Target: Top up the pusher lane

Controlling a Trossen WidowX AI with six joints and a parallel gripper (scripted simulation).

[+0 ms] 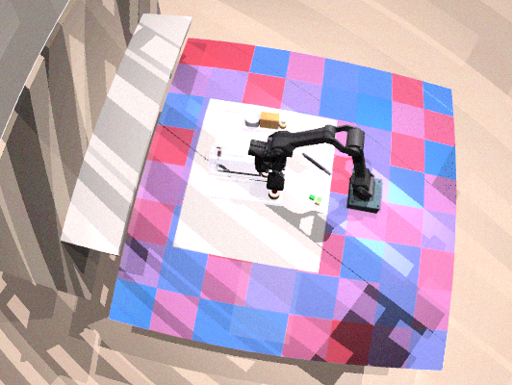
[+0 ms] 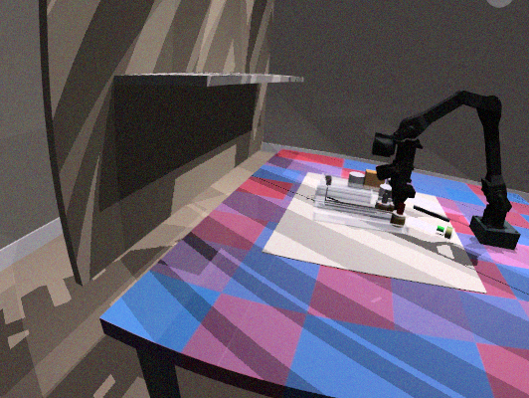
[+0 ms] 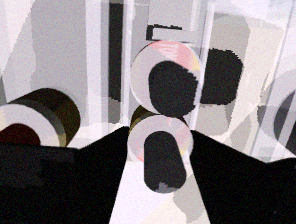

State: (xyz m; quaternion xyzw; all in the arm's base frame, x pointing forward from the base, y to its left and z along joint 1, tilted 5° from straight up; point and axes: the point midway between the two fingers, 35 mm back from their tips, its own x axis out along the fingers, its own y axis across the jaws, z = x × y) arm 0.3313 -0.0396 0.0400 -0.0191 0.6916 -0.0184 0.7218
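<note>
My gripper tip is now 140 mm short of the lane rack, 30 mm to the left of it and 10 mm above it. From my gripper tip the other things lie so: box (220 mm to the right, 50 mm ahead, 10 mm above); then dark rod (150 mm behind, 70 mm to the right, 20 mm below).
</note>
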